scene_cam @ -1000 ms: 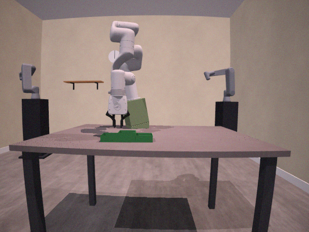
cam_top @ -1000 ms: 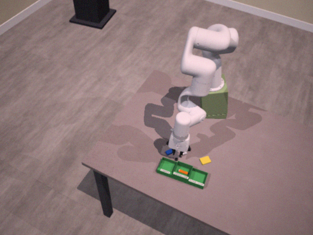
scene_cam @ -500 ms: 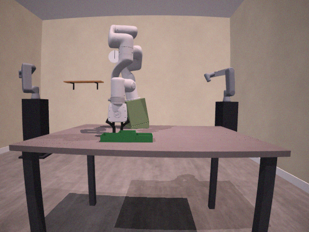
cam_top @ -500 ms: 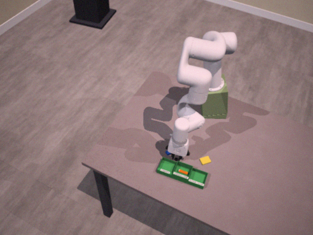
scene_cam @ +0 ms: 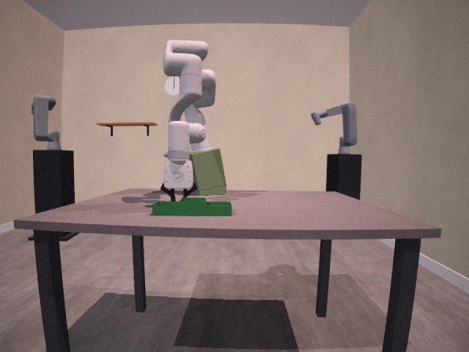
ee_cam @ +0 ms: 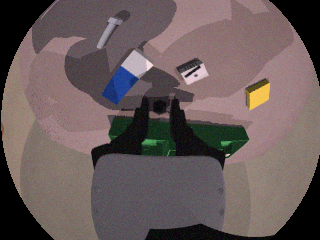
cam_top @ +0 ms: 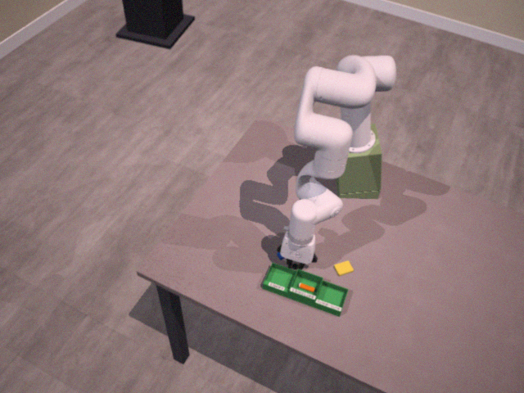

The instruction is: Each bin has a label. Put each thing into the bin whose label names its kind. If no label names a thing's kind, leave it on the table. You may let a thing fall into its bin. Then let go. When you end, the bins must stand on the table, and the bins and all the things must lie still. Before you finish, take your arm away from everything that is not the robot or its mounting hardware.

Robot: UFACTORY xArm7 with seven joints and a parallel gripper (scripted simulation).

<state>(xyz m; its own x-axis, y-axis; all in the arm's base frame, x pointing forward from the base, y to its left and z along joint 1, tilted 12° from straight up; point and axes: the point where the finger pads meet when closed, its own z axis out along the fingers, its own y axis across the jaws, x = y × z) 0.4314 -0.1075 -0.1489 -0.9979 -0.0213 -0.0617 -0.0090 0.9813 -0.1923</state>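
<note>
Right now my hand is 20 mm above the black round piece. The rest, counted from my hand: blue-and-white block 50 mm behind, 30 mm to the right, 20 mm below; then grey thing 50 mm behind, 30 mm to the left, 20 mm below; then orange thing 70 mm ahead, 60 mm to the left, 10 mm below.
</note>
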